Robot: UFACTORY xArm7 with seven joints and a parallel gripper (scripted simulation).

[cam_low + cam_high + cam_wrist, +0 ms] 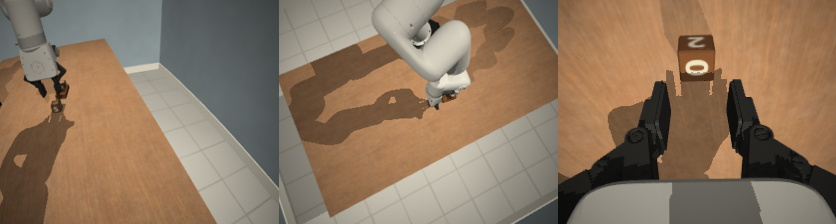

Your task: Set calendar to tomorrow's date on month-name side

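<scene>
Right now my hand is 30 mm short of the brown wooden tray, 110 mm to the right of it and 80 mm above it. The rest, counted from my hand: brown wooden cube (70 mm below).
</scene>
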